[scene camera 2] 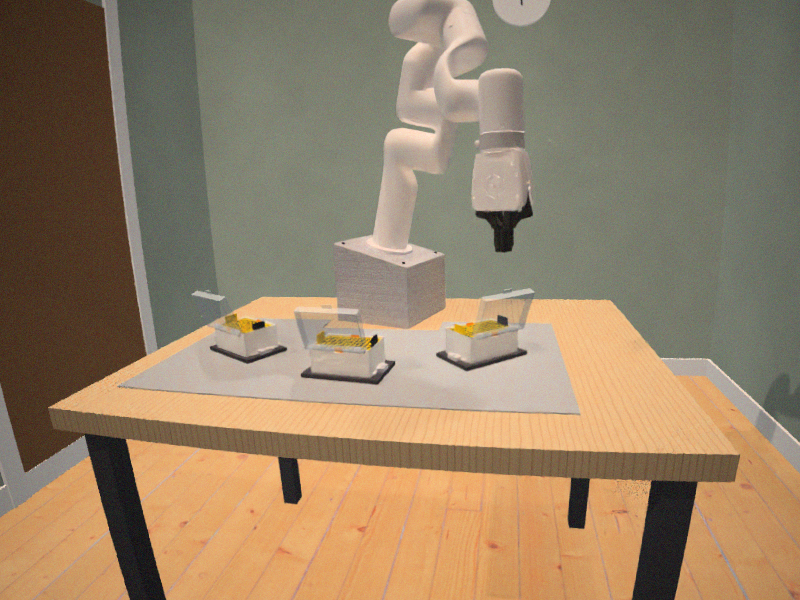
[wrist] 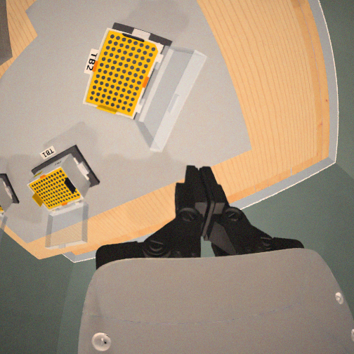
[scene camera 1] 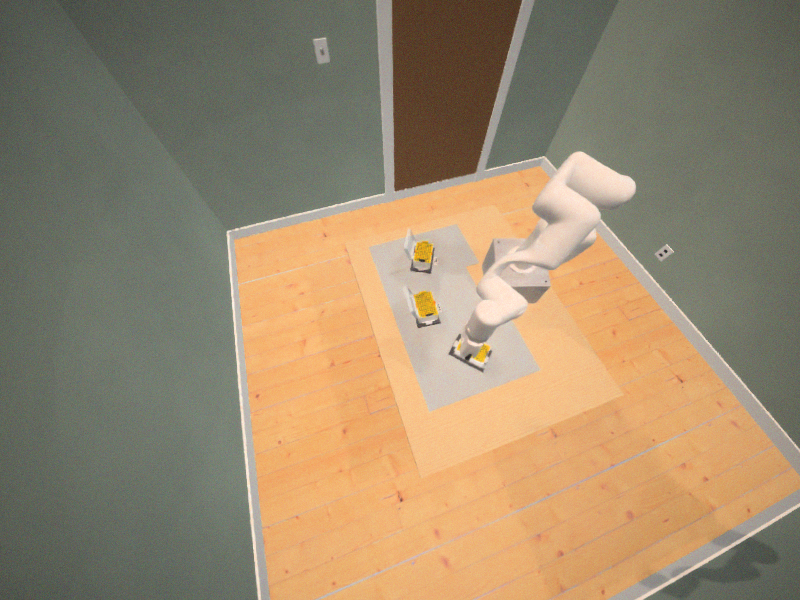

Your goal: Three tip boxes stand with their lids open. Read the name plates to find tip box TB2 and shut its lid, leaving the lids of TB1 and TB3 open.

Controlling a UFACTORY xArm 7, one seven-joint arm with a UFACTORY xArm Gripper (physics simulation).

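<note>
Tip box TB2 has its name plate readable in the wrist view. Its clear lid stands open. Tip box TB1 is the middle box, with its lid open. The third box is cut off in the wrist view and its plate is not readable; its lid is open in scene camera 2. My gripper is shut and empty, above TB2's lid side; its fingertips are hidden in scene camera 1.
The boxes stand on a grey mat on a wooden table. The arm's grey base block stands behind the mat, on the side away from scene camera 2.
</note>
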